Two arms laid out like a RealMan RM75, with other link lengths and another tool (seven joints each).
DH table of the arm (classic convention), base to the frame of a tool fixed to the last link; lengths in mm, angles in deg. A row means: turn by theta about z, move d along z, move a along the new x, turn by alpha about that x. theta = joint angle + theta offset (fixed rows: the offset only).
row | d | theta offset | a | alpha
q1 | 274.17 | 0 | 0 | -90
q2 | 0 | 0 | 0 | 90
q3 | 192 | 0 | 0 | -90
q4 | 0 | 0 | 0 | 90
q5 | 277.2 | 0 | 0 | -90
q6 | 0 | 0 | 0 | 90
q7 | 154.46 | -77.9 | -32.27 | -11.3
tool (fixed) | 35.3 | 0 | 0 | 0
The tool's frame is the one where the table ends.
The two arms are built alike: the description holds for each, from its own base.
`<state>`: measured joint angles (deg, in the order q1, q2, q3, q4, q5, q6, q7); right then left.
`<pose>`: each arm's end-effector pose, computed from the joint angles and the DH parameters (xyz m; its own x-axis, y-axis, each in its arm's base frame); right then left.
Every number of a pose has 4 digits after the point.
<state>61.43 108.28 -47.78 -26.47 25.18 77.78 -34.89 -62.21 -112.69 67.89 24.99 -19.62 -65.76 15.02</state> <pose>0.1726 0.4496 0.0280 0.8915 0.2363 0.3865 0.2038 -0.9712 0.1236 -0.1969 0.4578 -0.0205 -0.5861 0.5127 0.6274 0.6348 0.7717 -0.0376</pose>
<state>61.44 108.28 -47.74 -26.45 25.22 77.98 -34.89 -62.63 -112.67 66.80 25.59 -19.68 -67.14 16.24</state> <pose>0.1723 0.4489 0.0279 0.8926 0.2362 0.3841 0.2026 -0.9711 0.1262 -0.1903 0.4573 -0.0186 -0.5882 0.5292 0.6115 0.6426 0.7649 -0.0439</pose>
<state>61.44 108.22 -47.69 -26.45 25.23 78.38 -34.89 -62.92 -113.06 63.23 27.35 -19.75 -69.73 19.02</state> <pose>0.1722 0.4479 0.0283 0.8938 0.2358 0.3816 0.2003 -0.9709 0.1309 -0.1765 0.4559 -0.0155 -0.6064 0.5554 0.5690 0.6571 0.7530 -0.0348</pose>
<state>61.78 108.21 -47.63 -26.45 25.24 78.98 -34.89 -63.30 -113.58 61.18 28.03 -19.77 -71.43 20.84</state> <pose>0.1692 0.4471 0.0283 0.8942 0.2412 0.3771 0.2027 -0.9693 0.1392 -0.1682 0.4525 -0.0166 -0.6154 0.5776 0.5363 0.6661 0.7449 -0.0379</pose>
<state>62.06 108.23 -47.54 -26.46 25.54 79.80 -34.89 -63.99 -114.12 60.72 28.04 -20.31 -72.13 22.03</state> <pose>0.1655 0.4454 0.0278 0.8975 0.2455 0.3663 0.2038 -0.9676 0.1491 -0.1599 0.4494 -0.0215 -0.6131 0.6023 0.5113 0.6801 0.7317 -0.0465</pose>
